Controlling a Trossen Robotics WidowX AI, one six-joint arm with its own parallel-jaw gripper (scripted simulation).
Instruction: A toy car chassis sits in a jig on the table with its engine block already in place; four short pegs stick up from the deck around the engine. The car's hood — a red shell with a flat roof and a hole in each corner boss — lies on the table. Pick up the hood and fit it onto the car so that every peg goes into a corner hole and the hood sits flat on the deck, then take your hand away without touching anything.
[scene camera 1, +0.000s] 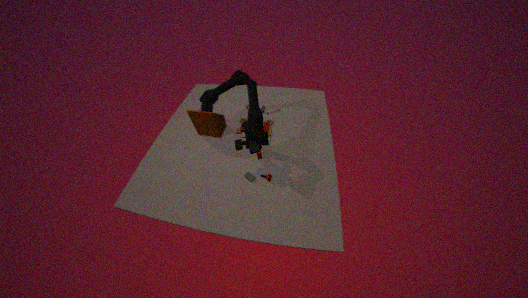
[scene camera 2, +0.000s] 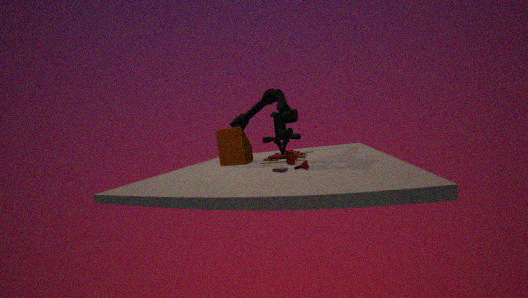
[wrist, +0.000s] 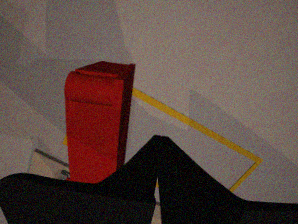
My gripper (wrist: 159, 142) is shut, with nothing in its grasp. Further things: a red hood (wrist: 97, 96).
